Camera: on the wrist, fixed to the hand. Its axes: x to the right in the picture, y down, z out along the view.
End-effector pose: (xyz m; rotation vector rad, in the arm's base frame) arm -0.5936 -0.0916 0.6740 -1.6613 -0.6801 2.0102
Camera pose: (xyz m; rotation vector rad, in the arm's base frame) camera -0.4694 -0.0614 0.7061 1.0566 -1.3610 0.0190
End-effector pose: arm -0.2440 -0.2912 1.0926 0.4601 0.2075 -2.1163
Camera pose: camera -0.2397 -0.2052 0.9928 0.6898 0.0433 1.1177
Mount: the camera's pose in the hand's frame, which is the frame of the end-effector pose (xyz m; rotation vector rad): -0.0282 -0.0469 -0.1199 0.1883 -0.9813 -2.9403
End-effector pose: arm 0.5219 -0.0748 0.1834 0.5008 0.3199 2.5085
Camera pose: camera 0.5163 -0.0667 0.0520 0.4171 0.3037 -0.6432
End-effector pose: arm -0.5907 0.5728 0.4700 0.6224 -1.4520 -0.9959
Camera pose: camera -0.4780 0.5477 0.4064 -1.1484 -0.0656 1.4266
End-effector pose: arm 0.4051 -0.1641 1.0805 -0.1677 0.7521 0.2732
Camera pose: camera 0.3218 -0.2435 1.0163 -0.6763 -0.9533 -2.3334
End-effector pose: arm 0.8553 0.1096 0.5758 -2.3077 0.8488 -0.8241
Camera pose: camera 0.7722 0.1277 0.6765 1.1427 2.6373 0.0298
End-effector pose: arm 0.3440 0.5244 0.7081 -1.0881 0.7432 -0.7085
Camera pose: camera 0.2240 0.4721 0.7235 1.1063 2.0438 1.6157
